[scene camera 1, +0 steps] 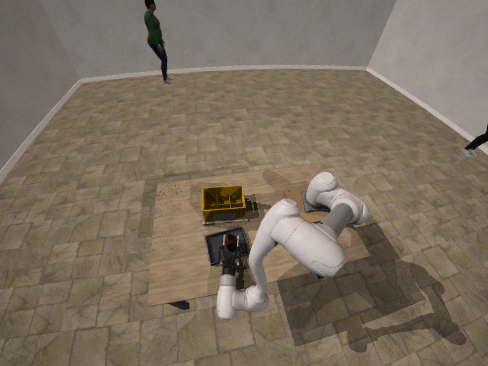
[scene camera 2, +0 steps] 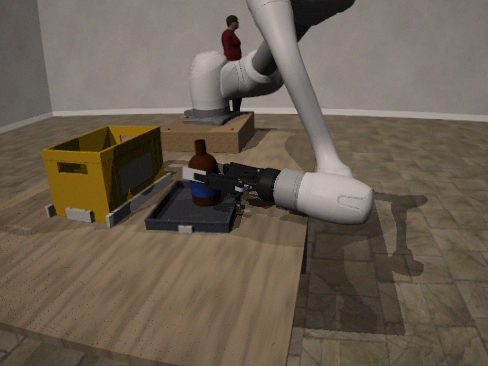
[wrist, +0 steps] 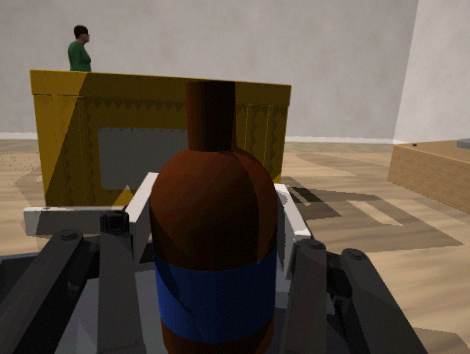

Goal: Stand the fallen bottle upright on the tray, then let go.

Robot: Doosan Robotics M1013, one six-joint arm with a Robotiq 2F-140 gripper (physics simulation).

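Frame: origin at the arm's base, x left, y ahead, z down, level; millimetres.
Where they show: gripper, fingertip midpoint: (scene camera 2: 192,168); arm's base at its link origin: (scene camera 1: 314,201) (scene camera 2: 212,118).
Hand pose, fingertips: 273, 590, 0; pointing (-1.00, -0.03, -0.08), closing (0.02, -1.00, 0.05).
Each offset is from my fingertips to the top centre of the thing, as dx, dy, dz. "spot": to the spot under its first point.
The brown bottle @[+31, +1, -75] (scene camera 1: 230,239) (scene camera 2: 203,164) (wrist: 215,305) with a blue label is upright inside the dark tray @[spot: +70, +118, +88] (scene camera 1: 212,251) (scene camera 2: 172,216). Its base appears to be at the tray floor in scene camera 2; any small gap there is too small to tell. My gripper (scene camera 1: 230,243) (scene camera 2: 204,175) (wrist: 216,196) reaches in horizontally and is shut on the bottle, with one pale finger pad on each side of its body, above the label. The bottle's base is cut off at the bottom of the wrist view.
A yellow crate @[-232, +62, -82] (scene camera 1: 223,212) (scene camera 2: 80,187) (wrist: 60,145) stands beside the tray, beyond the bottle in the wrist view, with pale strips along its base. The arm's base stands on a wooden block (scene camera 2: 200,141) (wrist: 430,172). The table edge runs below my wrist. People stand far off.
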